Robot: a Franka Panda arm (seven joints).
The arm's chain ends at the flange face. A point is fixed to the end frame.
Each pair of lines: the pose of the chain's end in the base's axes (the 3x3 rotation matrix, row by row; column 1 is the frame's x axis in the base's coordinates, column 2 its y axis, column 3 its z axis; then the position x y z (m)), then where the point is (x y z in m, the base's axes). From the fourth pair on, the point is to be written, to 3 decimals.
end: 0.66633, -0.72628, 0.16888; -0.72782, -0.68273, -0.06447; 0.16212, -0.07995, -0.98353; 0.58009, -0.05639, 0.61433
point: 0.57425 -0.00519 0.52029
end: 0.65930, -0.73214, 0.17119; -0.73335, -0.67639, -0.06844; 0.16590, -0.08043, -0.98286; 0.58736, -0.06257, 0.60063
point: 0.58226 -0.01155 0.50645
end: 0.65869, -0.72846, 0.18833; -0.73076, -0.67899, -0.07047; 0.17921, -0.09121, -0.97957; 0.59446, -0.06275, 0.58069
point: 0.59082 -0.01200 0.48630
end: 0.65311, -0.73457, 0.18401; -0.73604, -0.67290, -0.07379; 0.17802, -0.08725, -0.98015; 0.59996, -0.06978, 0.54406
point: 0.596 -0.019 0.450
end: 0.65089, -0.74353, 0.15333; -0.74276, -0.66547, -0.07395; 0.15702, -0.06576, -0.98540; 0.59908, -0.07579, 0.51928
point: 0.593 -0.025 0.425
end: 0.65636, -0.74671, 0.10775; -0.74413, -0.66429, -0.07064; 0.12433, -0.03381, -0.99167; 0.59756, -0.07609, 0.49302
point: 0.587 -0.025 0.399
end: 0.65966, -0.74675, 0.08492; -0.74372, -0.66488, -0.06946; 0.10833, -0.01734, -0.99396; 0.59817, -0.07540, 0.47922
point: 0.586 -0.024 0.386
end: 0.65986, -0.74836, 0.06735; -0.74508, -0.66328, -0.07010; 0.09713, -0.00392, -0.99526; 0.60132, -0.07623, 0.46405
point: 0.587 -0.025 0.371
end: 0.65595, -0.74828, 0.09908; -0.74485, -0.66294, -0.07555; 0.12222, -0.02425, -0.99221; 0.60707, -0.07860, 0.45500
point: 0.596 -0.028 0.361
